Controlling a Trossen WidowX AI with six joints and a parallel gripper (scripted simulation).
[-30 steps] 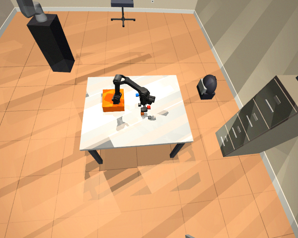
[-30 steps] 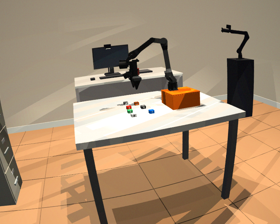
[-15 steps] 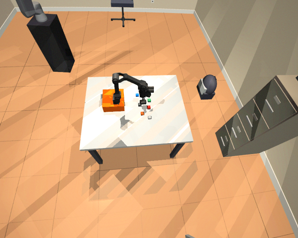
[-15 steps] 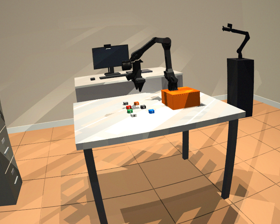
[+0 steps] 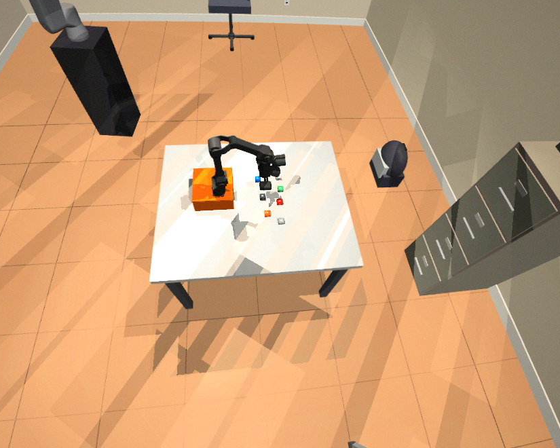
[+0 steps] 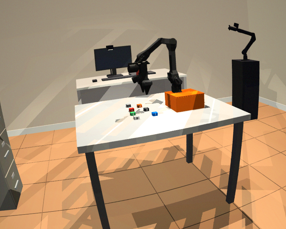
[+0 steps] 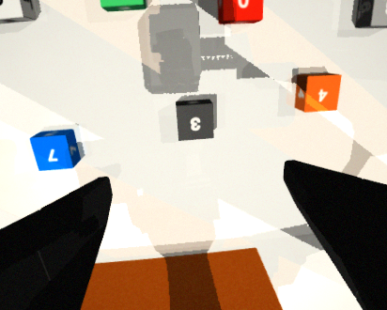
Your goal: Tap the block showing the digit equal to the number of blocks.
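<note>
Now: gripper tip 120 mm to the right of the blue block, 120 mm above it and 40 mm past it. Also, from my gripper tip: green block (120 mm below, 100 mm ahead, 60 mm to the left); then black block (120 mm below, 10 mm to the right); then red block (120 mm below, 100 mm ahead, 40 mm to the right).
</note>
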